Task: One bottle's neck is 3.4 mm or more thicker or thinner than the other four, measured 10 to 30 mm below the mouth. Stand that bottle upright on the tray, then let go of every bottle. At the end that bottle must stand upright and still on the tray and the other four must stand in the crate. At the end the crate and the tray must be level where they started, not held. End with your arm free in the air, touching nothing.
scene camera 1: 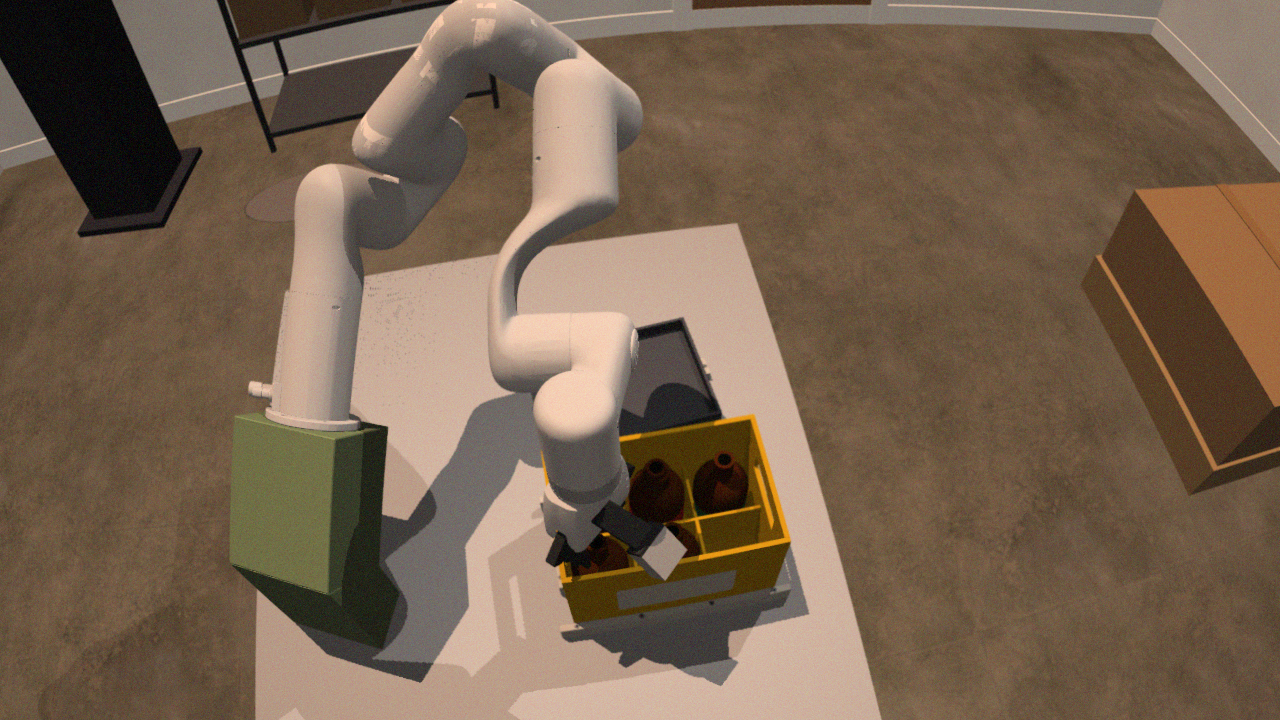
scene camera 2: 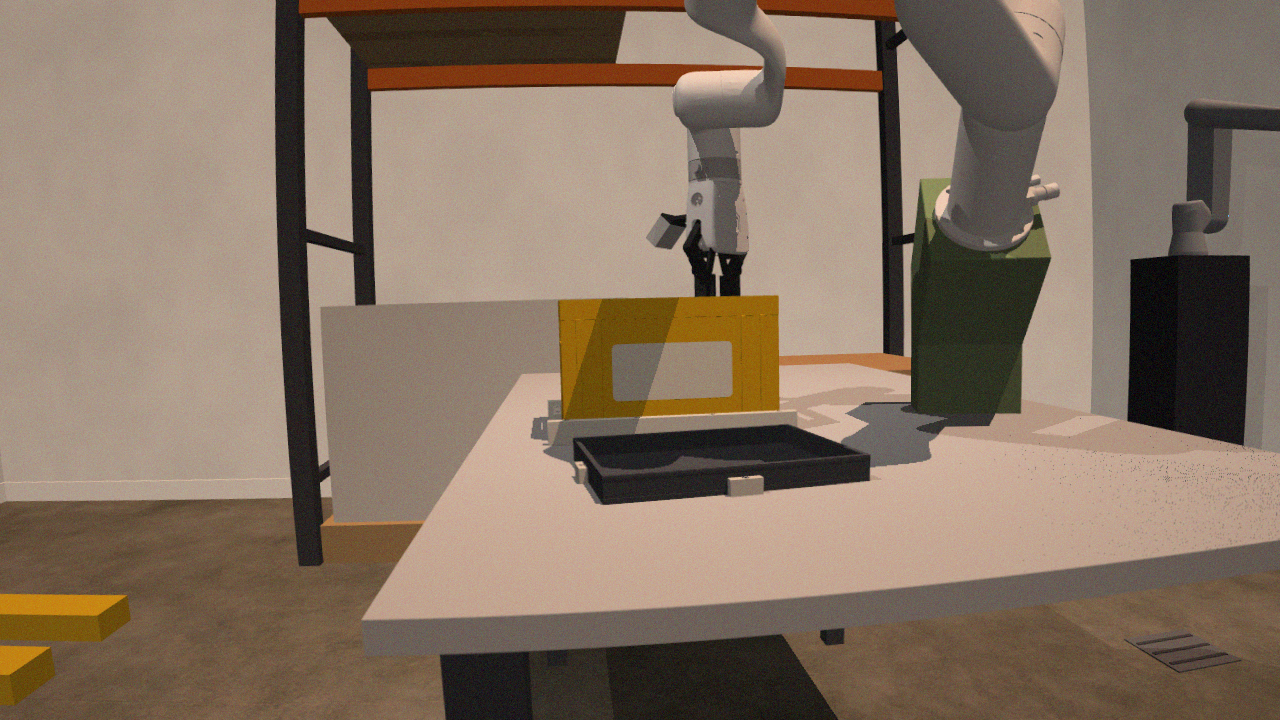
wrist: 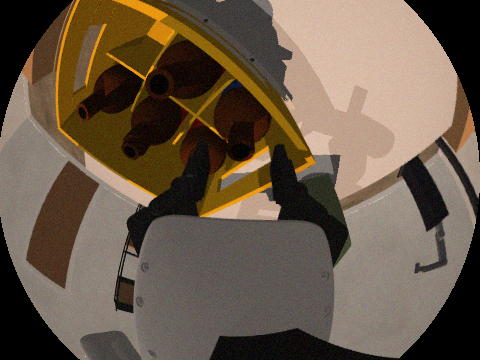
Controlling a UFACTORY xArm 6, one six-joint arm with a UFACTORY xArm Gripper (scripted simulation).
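A dark tray and a yellow crate appear in the pictures, and so does the gripper, which scene camera 1 and the wrist view show as well.
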